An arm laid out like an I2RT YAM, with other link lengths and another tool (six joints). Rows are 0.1 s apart.
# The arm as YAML. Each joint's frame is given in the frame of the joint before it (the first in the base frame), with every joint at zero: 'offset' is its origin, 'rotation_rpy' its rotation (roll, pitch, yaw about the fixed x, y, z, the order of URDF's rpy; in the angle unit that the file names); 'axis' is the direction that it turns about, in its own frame. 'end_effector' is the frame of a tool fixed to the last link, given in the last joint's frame.
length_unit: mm
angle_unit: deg
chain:
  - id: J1
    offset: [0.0, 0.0, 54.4]
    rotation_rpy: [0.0, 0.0, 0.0]
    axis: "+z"
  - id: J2
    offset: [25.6, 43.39, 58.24]
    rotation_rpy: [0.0, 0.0, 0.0]
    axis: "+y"
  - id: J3
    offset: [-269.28, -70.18, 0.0]
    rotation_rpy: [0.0, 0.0, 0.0]
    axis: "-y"
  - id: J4
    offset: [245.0, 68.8, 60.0]
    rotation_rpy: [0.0, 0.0, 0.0]
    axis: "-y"
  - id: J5
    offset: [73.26, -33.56, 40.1]
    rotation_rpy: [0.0, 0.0, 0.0]
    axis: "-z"
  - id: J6
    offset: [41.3, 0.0, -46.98]
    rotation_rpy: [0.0, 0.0, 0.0]
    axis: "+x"
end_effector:
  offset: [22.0, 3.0, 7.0]
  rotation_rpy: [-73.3, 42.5, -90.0]
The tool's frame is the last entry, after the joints.
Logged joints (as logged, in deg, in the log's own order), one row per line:
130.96 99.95 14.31 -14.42 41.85 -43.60
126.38 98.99 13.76 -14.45 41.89 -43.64
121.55 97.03 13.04 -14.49 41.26 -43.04
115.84 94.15 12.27 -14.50 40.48 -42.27
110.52 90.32 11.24 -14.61 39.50 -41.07
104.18 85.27 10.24 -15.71 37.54 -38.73
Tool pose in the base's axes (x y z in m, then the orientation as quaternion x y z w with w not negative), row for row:
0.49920 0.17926 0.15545 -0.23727 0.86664 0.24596 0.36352
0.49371 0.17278 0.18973 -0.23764 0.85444 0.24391 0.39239
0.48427 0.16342 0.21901 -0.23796 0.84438 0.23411 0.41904
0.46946 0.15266 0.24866 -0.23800 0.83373 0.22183 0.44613
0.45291 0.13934 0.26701 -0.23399 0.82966 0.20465 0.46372
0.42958 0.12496 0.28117 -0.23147 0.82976 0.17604 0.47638
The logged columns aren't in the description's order. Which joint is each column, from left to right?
Columns, left to right: J2, J3, J1, J4, J6, J5.
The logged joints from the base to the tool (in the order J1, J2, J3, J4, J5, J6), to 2 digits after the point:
14.31 130.96 99.95 -14.42 -43.60 41.85
13.76 126.38 98.99 -14.45 -43.64 41.89
13.04 121.55 97.03 -14.49 -43.04 41.26
12.27 115.84 94.15 -14.50 -42.27 40.48
11.24 110.52 90.32 -14.61 -41.07 39.50
10.24 104.18 85.27 -15.71 -38.73 37.54

